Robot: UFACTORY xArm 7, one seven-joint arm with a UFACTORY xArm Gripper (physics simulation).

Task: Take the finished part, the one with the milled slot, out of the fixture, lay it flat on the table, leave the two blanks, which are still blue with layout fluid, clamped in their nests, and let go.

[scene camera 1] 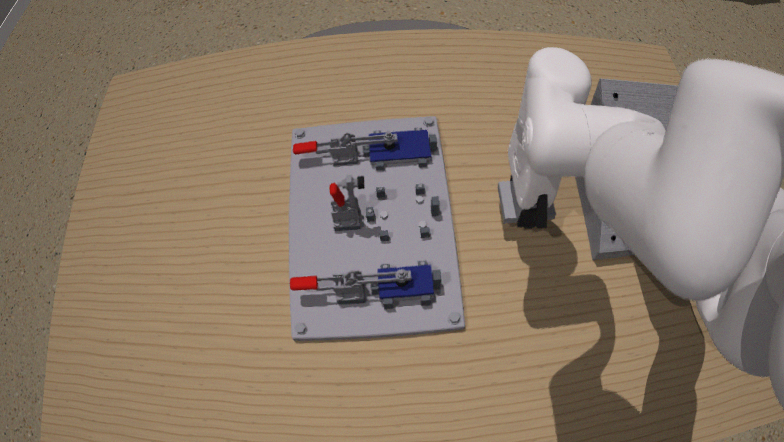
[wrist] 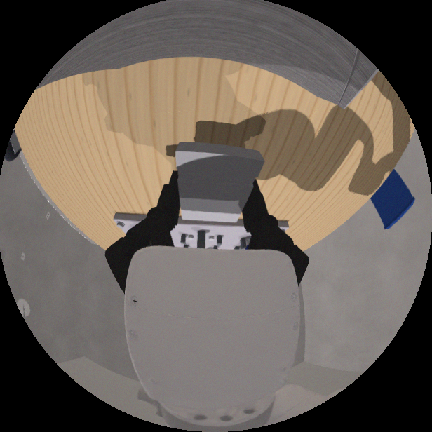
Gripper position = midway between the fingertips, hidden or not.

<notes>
In view: my gripper [scene camera 1: 523, 204], a finished part [scene camera 1: 511, 210], a blue blank [scene camera 1: 411, 145], a blue blank [scene camera 1: 421, 283] and a fixture plate [wrist: 231, 232].
The finished part shows as well in the wrist view [wrist: 214, 181]. My gripper shows as well in the wrist view [wrist: 213, 184].
</notes>
